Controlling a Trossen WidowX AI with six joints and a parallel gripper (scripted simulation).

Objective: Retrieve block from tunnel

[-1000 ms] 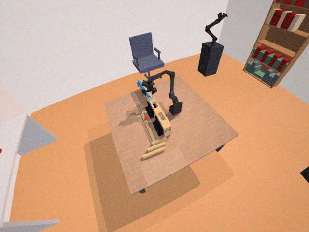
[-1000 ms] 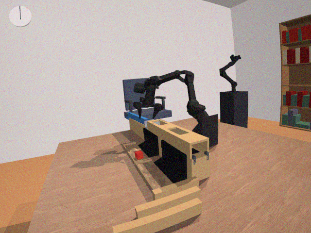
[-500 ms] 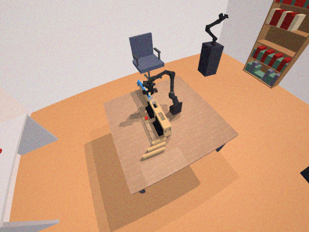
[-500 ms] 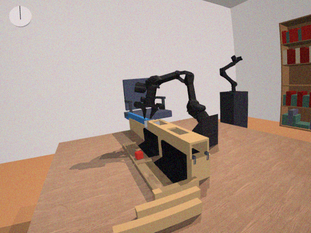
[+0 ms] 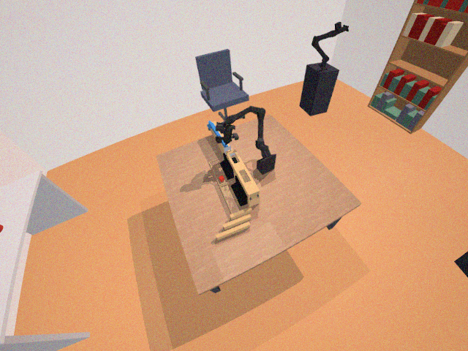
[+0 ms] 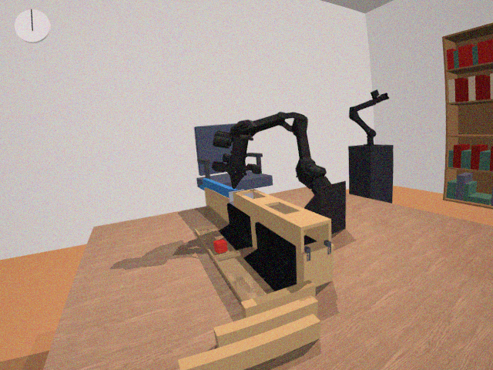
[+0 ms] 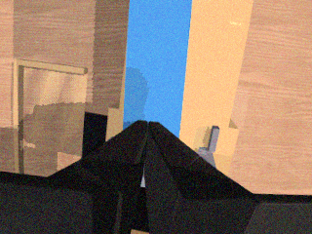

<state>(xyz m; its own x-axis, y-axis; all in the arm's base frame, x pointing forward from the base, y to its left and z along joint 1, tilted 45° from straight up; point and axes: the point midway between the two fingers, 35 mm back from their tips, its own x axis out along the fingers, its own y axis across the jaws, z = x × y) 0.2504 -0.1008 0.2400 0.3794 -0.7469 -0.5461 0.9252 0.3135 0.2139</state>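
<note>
Right now my gripper tip is 120 mm short of the small red block, 230 mm to the right of it and 130 mm above it. Also, from my gripper tip: tan covered tunnel 20 mm ahead, 70 mm to the left, 80 mm below.
</note>
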